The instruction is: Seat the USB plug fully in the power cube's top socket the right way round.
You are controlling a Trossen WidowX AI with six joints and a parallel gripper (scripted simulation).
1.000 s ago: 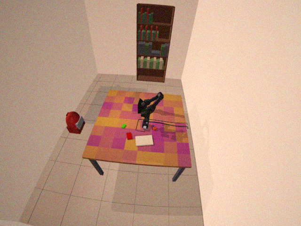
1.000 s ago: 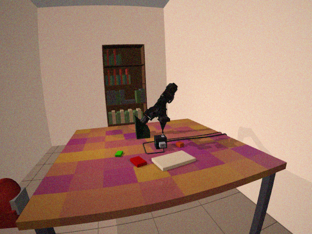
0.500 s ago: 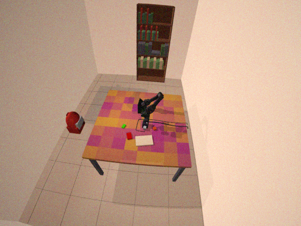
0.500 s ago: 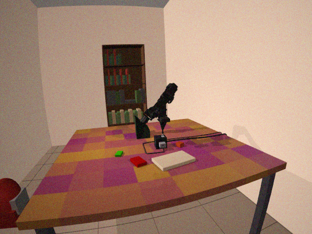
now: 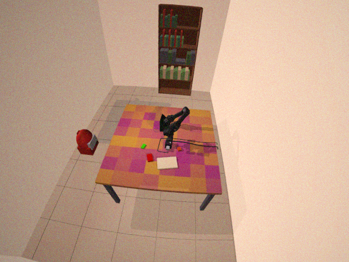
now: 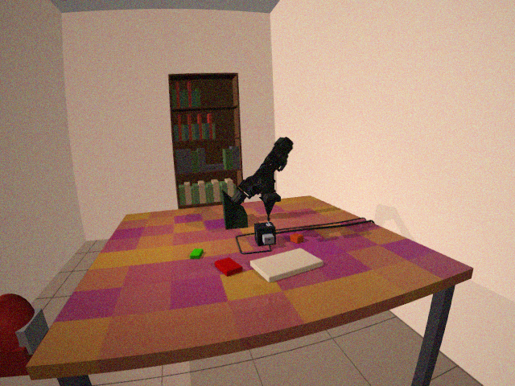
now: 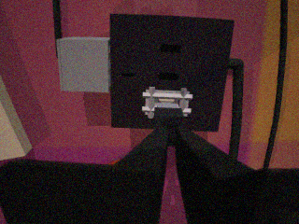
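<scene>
Now: the dark USB plug 20 mm below my gripper tip. Round my gripper tip: orange block 110 mm to the left, 110 mm below, 60 mm ahead; red block 230 mm to the right, 170 mm ahead, 110 mm below; white slab 240 mm ahead, 110 mm below, 40 mm to the right.
</scene>
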